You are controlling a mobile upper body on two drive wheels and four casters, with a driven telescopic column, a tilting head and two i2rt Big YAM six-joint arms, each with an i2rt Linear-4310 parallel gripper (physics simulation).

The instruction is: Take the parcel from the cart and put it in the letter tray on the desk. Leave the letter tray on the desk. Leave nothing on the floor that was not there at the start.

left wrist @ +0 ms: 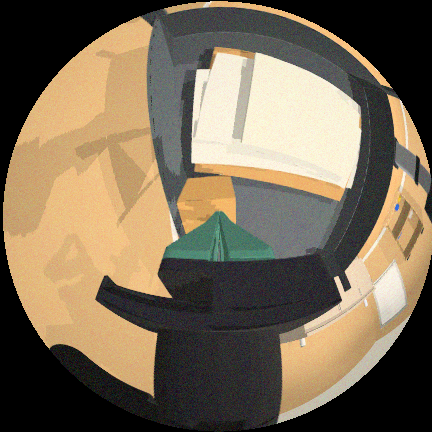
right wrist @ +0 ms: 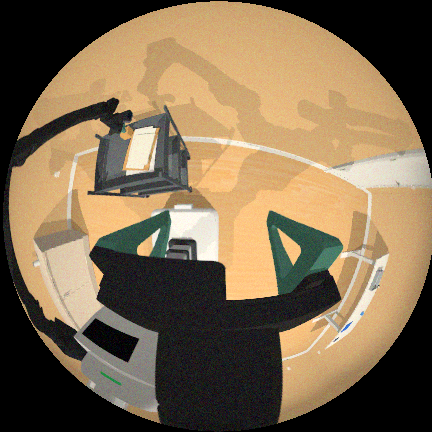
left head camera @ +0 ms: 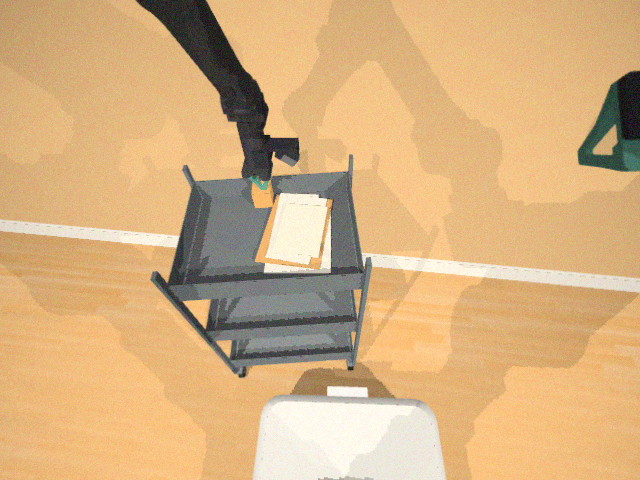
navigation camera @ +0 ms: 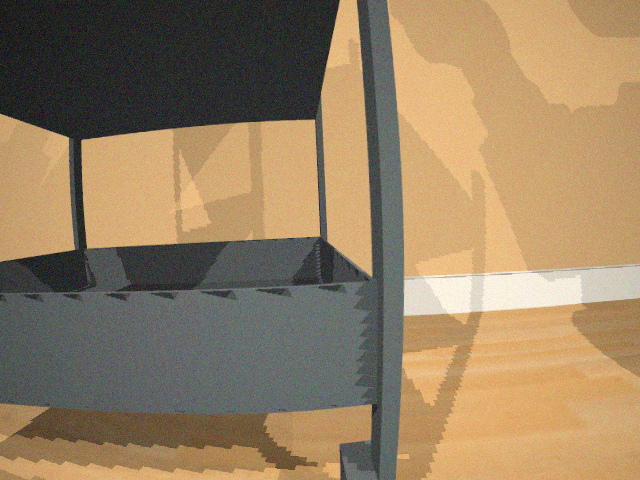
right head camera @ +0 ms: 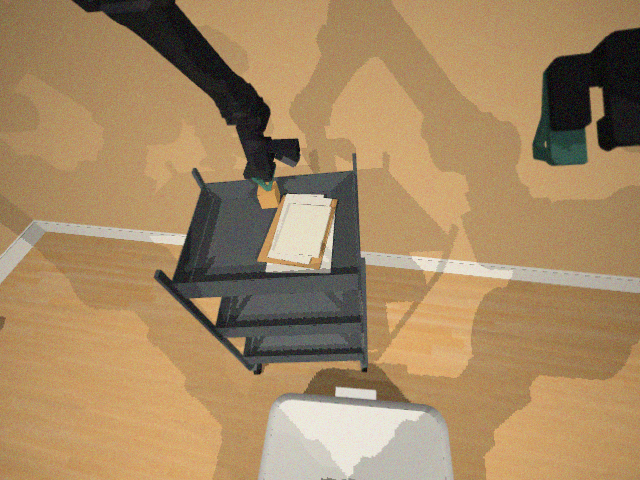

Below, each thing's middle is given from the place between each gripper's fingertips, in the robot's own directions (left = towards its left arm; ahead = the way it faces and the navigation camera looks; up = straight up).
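So you can picture it, the brown parcel [left wrist: 200,196] is 48 cm to the left of my right hand, and it's also 40 cm ahead of that hand and 45 cm below it.
From my left hand, the parcel is 1 cm ahead, 1 cm to the left and 3 cm below.
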